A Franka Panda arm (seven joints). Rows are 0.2 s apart.
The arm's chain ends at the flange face. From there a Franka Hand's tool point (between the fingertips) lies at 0.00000 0.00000 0.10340 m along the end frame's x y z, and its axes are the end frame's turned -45 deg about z.
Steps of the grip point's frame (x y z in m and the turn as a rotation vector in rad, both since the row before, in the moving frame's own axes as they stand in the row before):
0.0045, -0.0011, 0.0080, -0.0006, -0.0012, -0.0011
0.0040, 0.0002, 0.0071, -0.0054, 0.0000, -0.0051
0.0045, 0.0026, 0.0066, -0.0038, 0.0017, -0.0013
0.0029, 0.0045, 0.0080, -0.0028, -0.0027, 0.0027
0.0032, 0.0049, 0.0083, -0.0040, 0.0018, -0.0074
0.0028, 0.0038, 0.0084, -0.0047, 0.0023, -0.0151
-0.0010, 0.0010, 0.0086, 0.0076, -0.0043, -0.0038
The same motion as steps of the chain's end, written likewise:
0.0024, -0.0041, 0.0080, -0.0013, -0.0004, -0.0011
0.0026, -0.0031, 0.0071, -0.0038, 0.0038, -0.0051
0.0046, -0.0015, 0.0066, -0.0015, 0.0039, -0.0013
0.0052, 0.0007, 0.0080, -0.0039, 0.0001, 0.0027
0.0053, 0.0010, 0.0083, -0.0016, 0.0041, -0.0074
0.0042, 0.0005, 0.0084, -0.0017, 0.0049, -0.0151
0.0009, 0.0017, 0.0086, 0.0023, -0.0084, -0.0038

